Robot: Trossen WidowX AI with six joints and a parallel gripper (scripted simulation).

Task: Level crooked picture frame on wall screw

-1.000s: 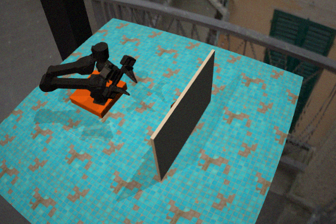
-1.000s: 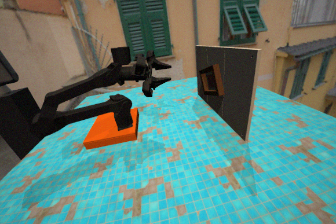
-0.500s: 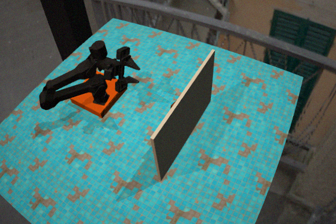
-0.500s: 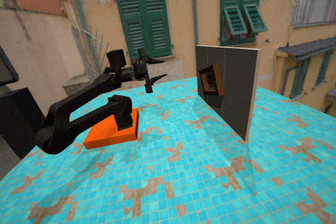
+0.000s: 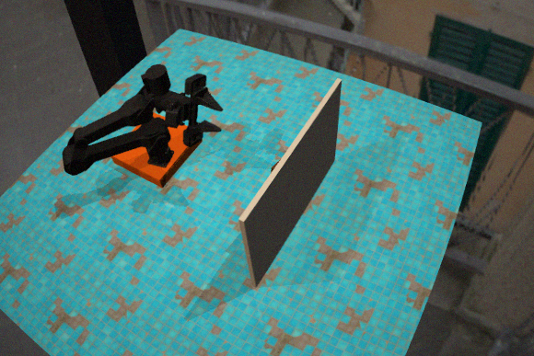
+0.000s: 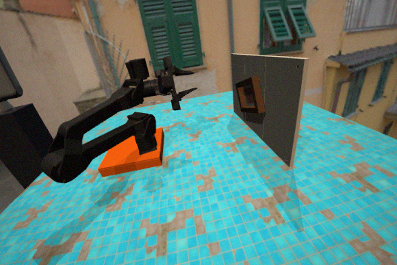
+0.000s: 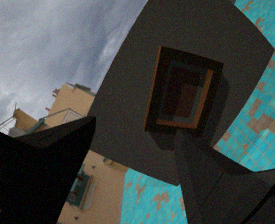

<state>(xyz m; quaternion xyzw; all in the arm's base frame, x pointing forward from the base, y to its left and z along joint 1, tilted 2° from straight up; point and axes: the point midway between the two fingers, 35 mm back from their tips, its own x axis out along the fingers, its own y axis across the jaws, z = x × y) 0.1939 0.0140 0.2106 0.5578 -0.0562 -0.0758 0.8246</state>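
The brown picture frame lies 200 mm ahead of my gripper tip, 90 mm below it and 60 mm to the right of it. From my gripper tip the other things lie so: wall panel (210 mm ahead, 100 mm below, 60 mm to the right).
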